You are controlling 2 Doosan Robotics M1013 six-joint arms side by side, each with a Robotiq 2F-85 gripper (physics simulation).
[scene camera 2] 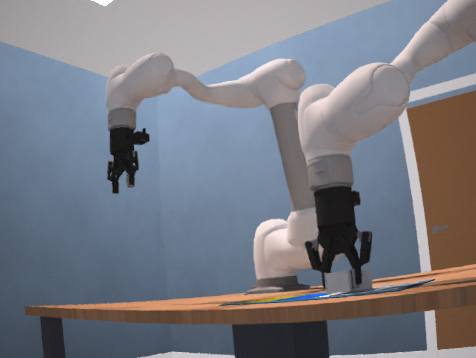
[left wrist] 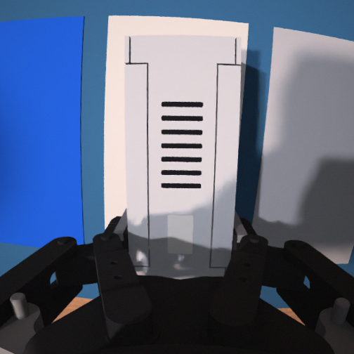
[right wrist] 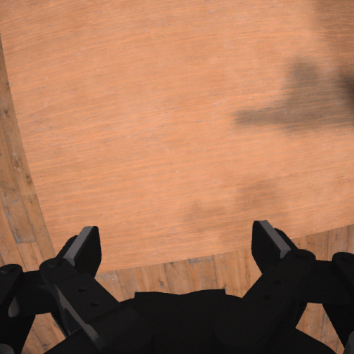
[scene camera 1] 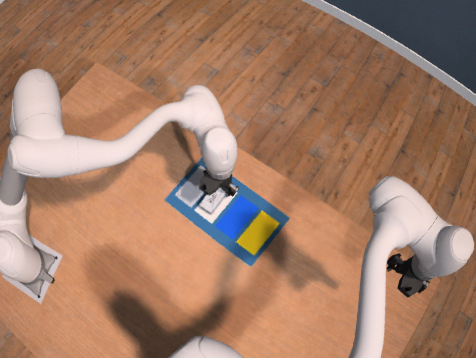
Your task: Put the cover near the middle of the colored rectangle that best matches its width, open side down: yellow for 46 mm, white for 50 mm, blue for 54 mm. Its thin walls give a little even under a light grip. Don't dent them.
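Observation:
The pale grey cover [scene camera 1: 212, 201] [scene camera 2: 337, 283] [left wrist: 180, 85] lies flat on the white rectangle [scene camera 1: 215, 216] [left wrist: 115, 125], its slotted closed face up. A white strip shows wider on its left than on its right in the left wrist view. My left gripper [scene camera 1: 217, 190] [scene camera 2: 343, 281] [left wrist: 179, 223] is open and low over one end of the cover, a finger close along each side wall; any small gap is too fine to see. The cover's underside is hidden. My right gripper [scene camera 1: 410, 285] [scene camera 2: 123, 186] [right wrist: 176, 239] is open and empty, high above the table's edge.
The blue rectangle [scene camera 1: 237, 217] [left wrist: 42, 130] lies beside the white one, with the yellow rectangle [scene camera 1: 258, 233] beyond it. A grey rectangle [scene camera 1: 188, 194] [left wrist: 300, 125] lies on the other side. All are on a dark blue mat [scene camera 1: 250, 259] [left wrist: 95, 125] on the wooden table [scene camera 1: 150, 235] [right wrist: 150, 125].

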